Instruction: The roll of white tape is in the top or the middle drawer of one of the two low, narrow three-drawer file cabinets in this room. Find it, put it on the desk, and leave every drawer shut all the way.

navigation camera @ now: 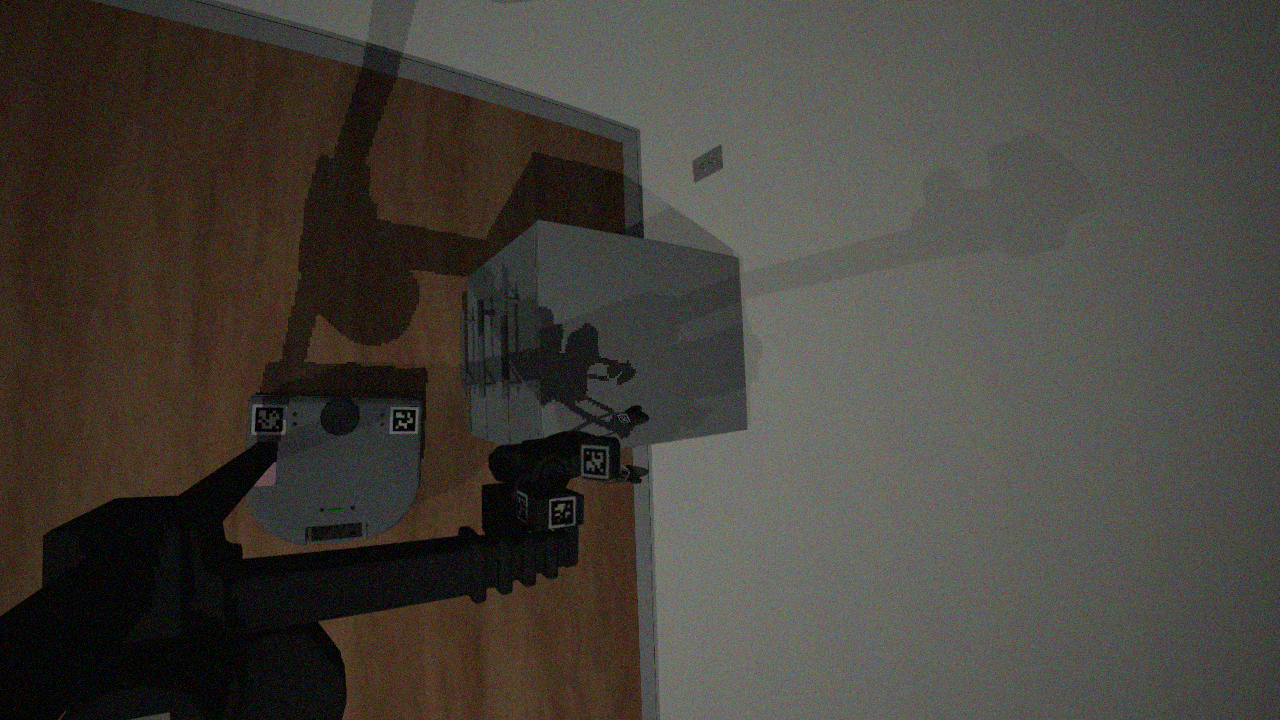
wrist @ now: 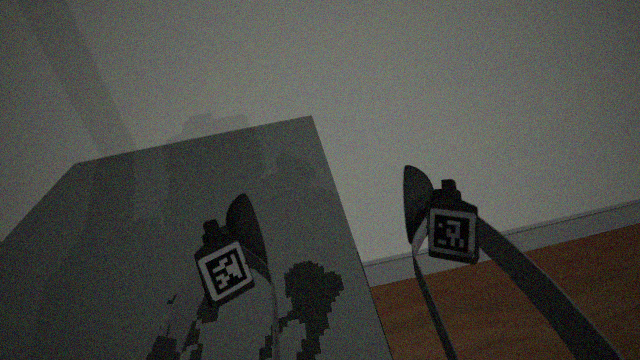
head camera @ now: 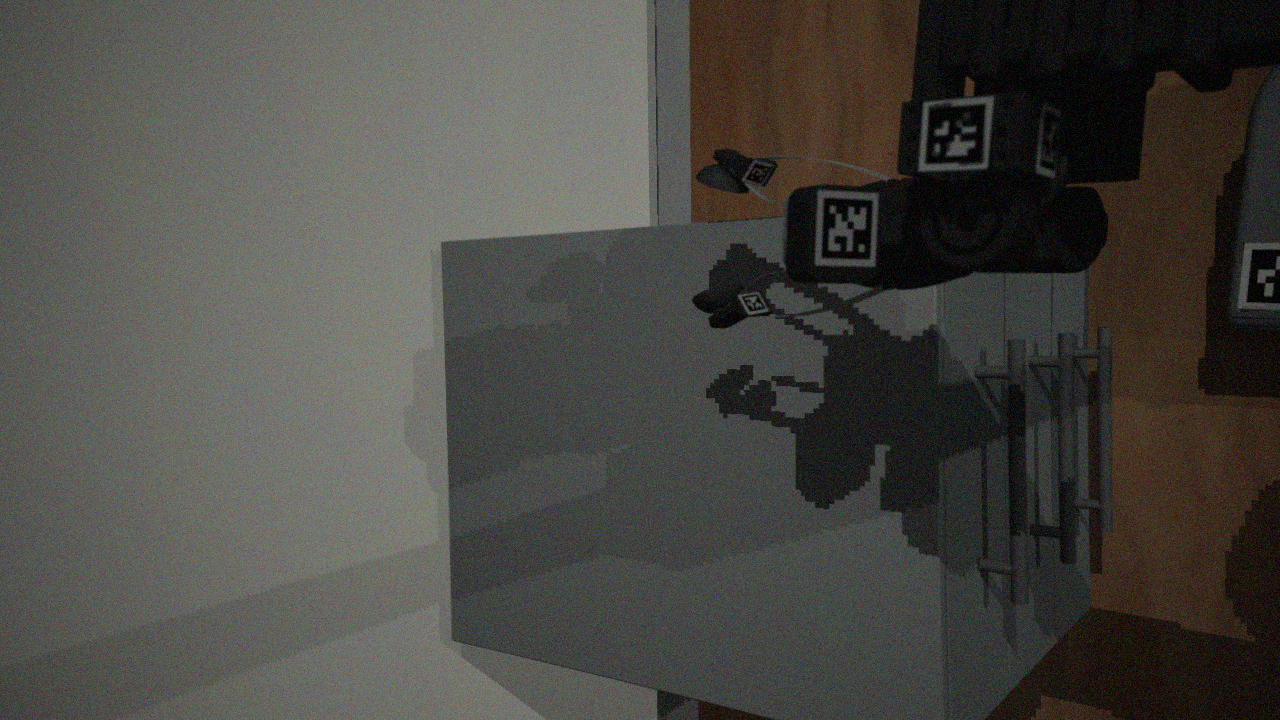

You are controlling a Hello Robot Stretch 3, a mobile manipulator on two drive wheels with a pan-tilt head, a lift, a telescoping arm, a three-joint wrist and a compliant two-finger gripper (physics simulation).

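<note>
A low grey file cabinet (head camera: pixel 554 385) (navigation camera: pixel 689 349) (wrist: pixel 150 210) stands with its back to the wall. Its top is bare apart from shadows. Its front carries three bar handles, seen steeply from above in the head view; the drawer fronts look flush. My gripper (head camera: pixel 723 237) (navigation camera: pixel 636 445) (wrist: pixel 329 206) is open, with nothing between its fingers. It is above the cabinet's side edge, one finger over the cabinet top and the other out beyond the edge, over the floor side. The white tape, the desk and the second cabinet do not show. The drawers' insides are hidden.
My base (navigation camera: pixel 358 474) stands on the wood floor (navigation camera: pixel 134 268) in front of the cabinet. My dark arm (navigation camera: pixel 358 586) reaches toward the wall (head camera: pixel 268 223) (navigation camera: pixel 939 447) (wrist: pixel 450 75) beside the cabinet. A wall outlet (navigation camera: pixel 707 163) is past the cabinet's far side. A grey baseboard (head camera: pixel 673 107) runs along the wall.
</note>
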